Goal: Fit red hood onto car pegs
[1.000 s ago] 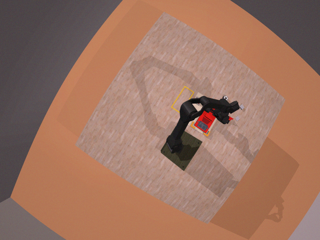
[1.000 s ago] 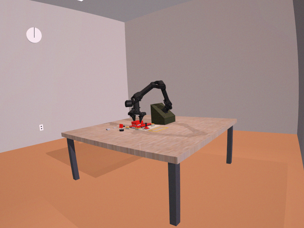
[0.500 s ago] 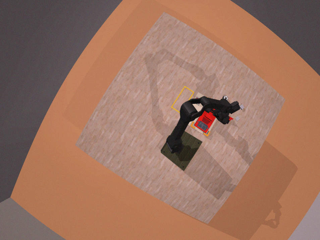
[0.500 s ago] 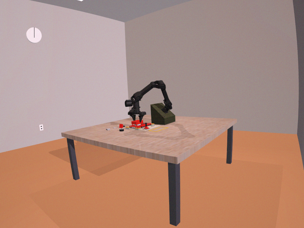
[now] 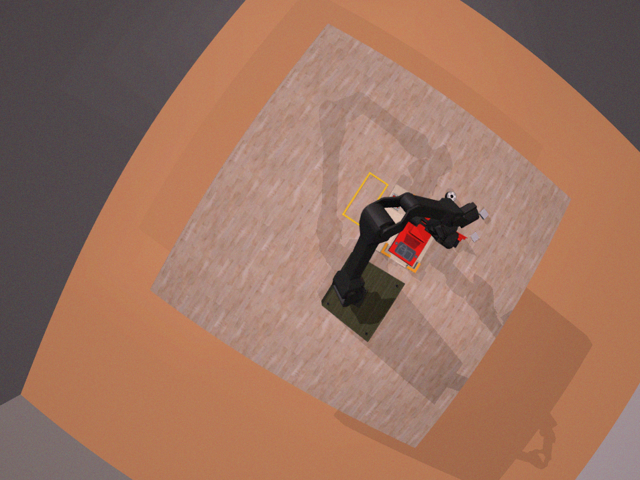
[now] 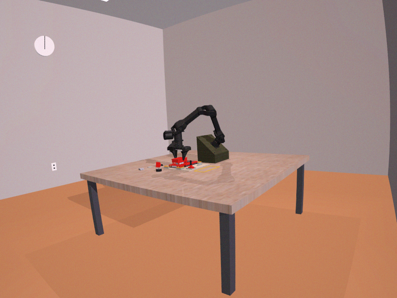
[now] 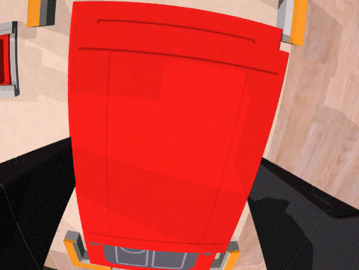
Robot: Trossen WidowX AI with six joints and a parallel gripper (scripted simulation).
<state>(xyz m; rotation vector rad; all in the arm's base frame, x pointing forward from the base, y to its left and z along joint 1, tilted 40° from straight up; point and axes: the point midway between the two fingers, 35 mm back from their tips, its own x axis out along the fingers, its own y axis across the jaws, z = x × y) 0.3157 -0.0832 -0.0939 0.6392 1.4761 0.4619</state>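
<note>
Now: the red hood 10 mm above my gripper tip. Round my gripper tip: grey engine block: 10 mm to the left, 30 mm below; white wheel: 170 mm ahead, 60 mm to the right, 40 mm below.
</note>
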